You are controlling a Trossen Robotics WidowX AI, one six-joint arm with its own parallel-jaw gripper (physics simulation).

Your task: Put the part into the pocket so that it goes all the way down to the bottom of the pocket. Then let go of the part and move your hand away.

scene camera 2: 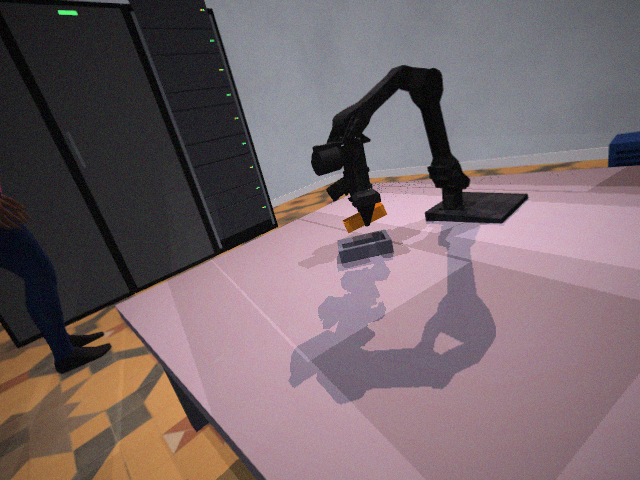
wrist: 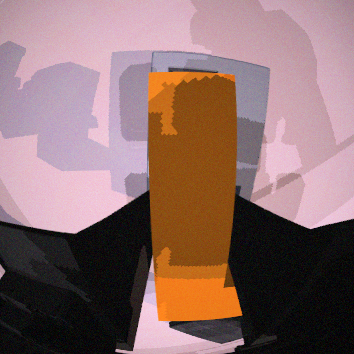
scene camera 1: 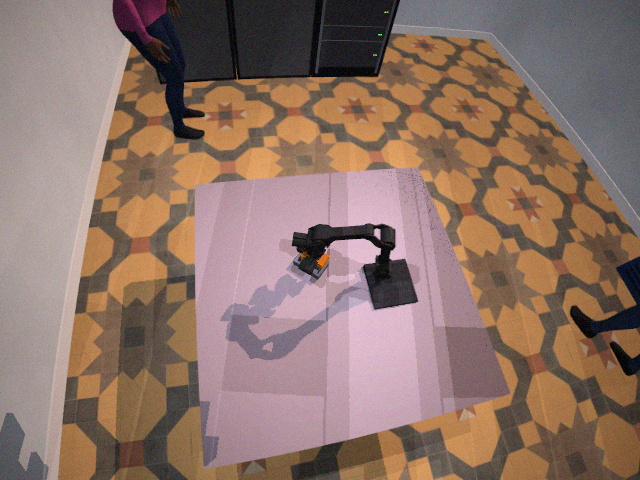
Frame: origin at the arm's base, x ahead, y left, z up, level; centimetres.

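Seen in the pictures: gripper, fingertip midpoint: [scene camera 2: 366, 224] [wrist: 186, 195] [scene camera 1: 313, 261]; arm's base, origin of the base link: [scene camera 2: 452, 206] [scene camera 1: 380, 273].
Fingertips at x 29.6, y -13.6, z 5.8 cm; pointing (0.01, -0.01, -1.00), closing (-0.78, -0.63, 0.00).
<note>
Offsets run from my fingertips to a thing's top centre. Level surfaces: height alone.
The orange part @(dx -1.1, dy -1.0, dz +4.6 cm) [scene camera 1: 323, 260] [scene camera 2: 352, 222] [wrist: 192, 170] is a long bar, held across the fingers. My gripper [scene camera 1: 309, 266] [scene camera 2: 367, 219] [wrist: 186, 195] is shut on it near its middle. In scene camera 2 the part hangs above the grey block @(dx -0.4, dy -2.3, dz -4.6 cm) [scene camera 2: 366, 253] [wrist: 253, 95] that has the pocket, with a gap between them. The part looks tilted there, its left end lower. The pocket opening [scene camera 2: 364, 240] shows as a long slot in the top of the block. In the wrist view the part hides most of the pocket, and the block shows more on its right side.
The block sits on the pink table top @(dz -8.2 cm) [scene camera 1: 372, 361] [scene camera 2: 465, 428]. The arm's black base plate [scene camera 1: 391, 289] [scene camera 2: 483, 206] stands to its right. Dark cabinets [scene camera 1: 273, 38] [scene camera 2: 87, 144] stand on the floor behind the table. A person [scene camera 1: 173, 67] [scene camera 2: 36, 273] stands beside them.
</note>
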